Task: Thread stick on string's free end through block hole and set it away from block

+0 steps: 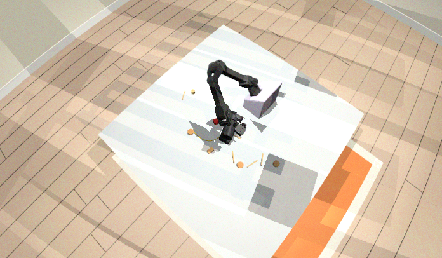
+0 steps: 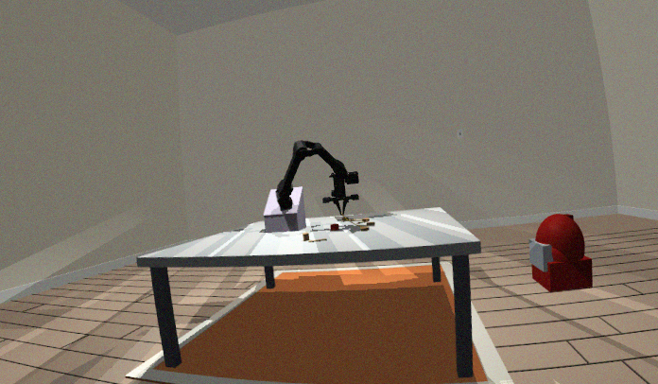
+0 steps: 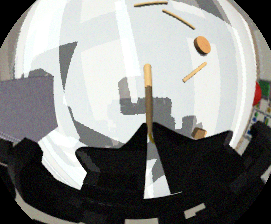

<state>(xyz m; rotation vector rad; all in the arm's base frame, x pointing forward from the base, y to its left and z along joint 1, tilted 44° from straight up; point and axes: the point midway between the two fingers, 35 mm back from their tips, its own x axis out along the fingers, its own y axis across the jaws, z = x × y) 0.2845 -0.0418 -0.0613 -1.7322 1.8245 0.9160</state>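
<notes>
My gripper tip is 10 mm to the right of the thin wooden stick. From my gripper tip the other things lie so: red cube: 140 mm to the right, 40 mm below, 30 mm behind; tan wooden block: 140 mm ahead, 50 mm to the right, 50 mm below; round wooden button: 220 mm to the right, 120 mm ahead, 50 mm below.
</notes>
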